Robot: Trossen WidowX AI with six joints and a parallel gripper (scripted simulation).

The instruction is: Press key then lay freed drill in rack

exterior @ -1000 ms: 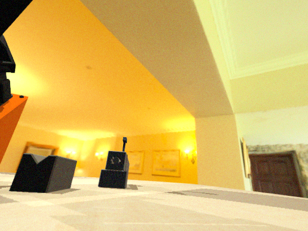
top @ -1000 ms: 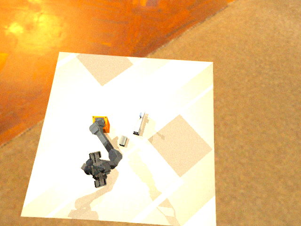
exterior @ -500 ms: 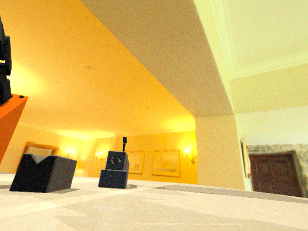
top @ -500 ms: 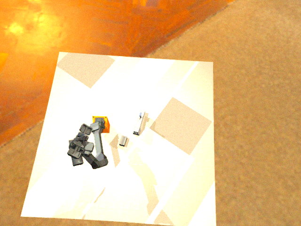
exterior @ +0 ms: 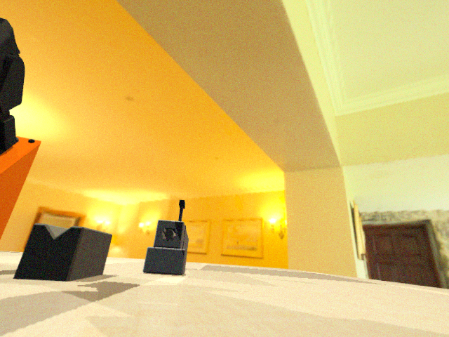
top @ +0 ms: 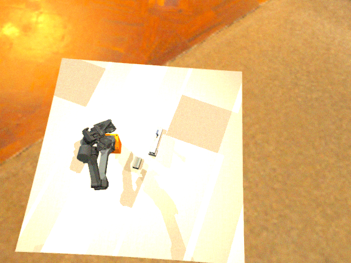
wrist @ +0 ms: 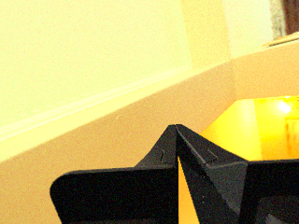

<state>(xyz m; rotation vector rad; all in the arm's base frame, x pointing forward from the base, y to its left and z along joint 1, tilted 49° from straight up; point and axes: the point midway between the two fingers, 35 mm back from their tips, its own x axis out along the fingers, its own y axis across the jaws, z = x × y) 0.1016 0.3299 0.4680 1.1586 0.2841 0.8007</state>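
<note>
Right now the key is 64 cm below my gripper tip, 19 cm ahead of it and 18 cm to the left of it. Round my gripper tip: drill (68 cm below, 17 cm ahead, 13 cm to the left); then grey stepped block (69 cm below, 18 cm ahead, 15 cm to the left).
</note>
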